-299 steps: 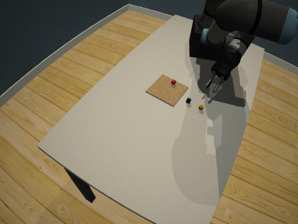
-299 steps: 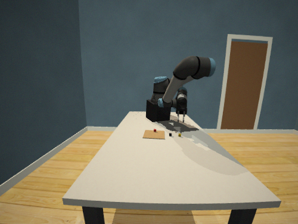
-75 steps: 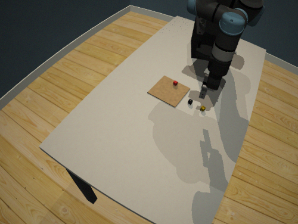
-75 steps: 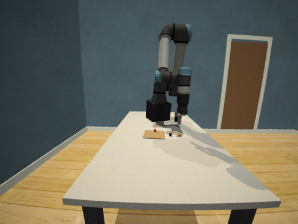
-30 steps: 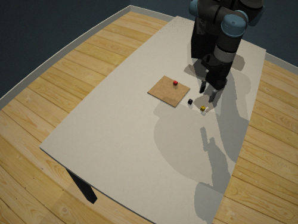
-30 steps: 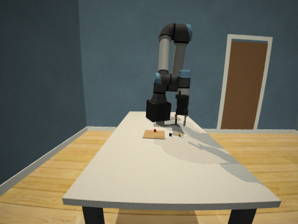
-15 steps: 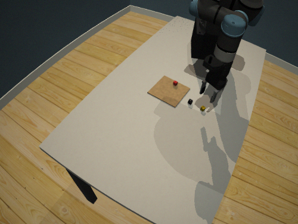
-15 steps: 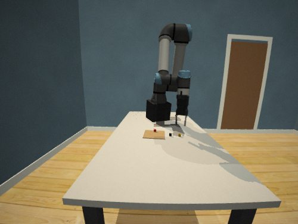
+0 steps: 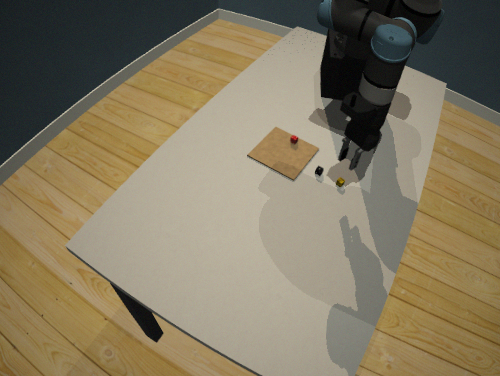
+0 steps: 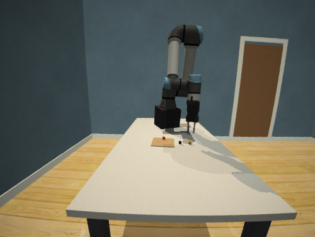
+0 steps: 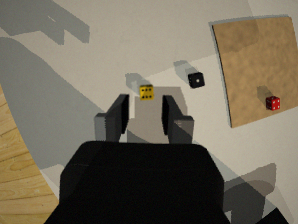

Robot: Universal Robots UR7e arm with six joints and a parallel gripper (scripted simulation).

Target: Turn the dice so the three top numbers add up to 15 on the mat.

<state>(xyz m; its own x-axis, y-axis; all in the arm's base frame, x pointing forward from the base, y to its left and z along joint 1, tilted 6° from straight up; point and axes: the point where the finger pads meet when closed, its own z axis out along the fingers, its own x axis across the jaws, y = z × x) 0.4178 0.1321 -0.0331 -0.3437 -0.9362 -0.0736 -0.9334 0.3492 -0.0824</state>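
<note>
The yellow die is 90 mm below my hand. From my hand the other things lie so: black die 60 mm to the right, 90 mm below; red die 70 mm behind, 170 mm to the right, 80 mm below; brown mat 20 mm behind, 170 mm to the right, 90 mm below.
</note>
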